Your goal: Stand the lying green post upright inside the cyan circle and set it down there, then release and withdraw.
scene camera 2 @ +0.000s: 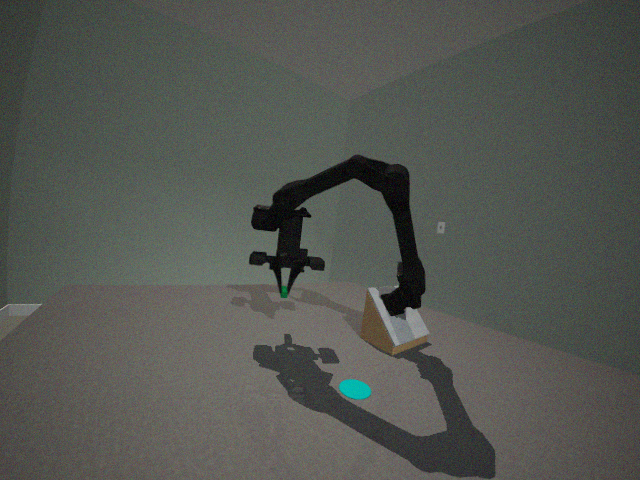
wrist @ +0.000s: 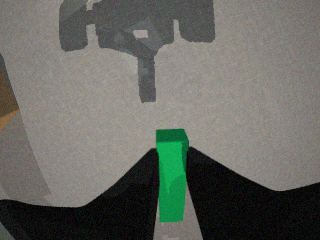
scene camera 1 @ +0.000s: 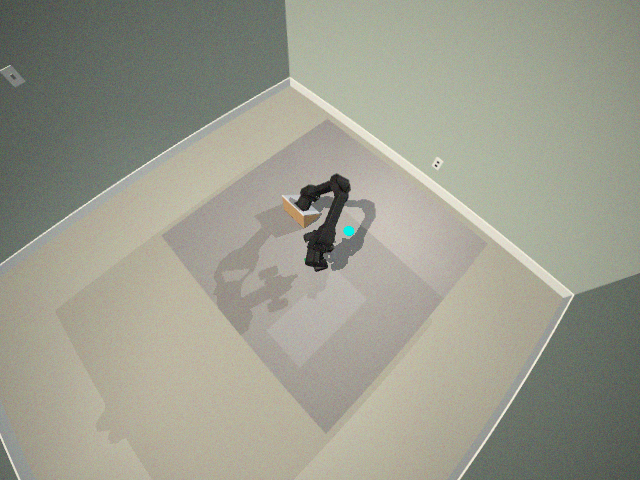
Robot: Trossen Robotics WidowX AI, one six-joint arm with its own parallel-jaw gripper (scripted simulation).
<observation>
my gripper: holds a green post [wrist: 172, 144]
</observation>
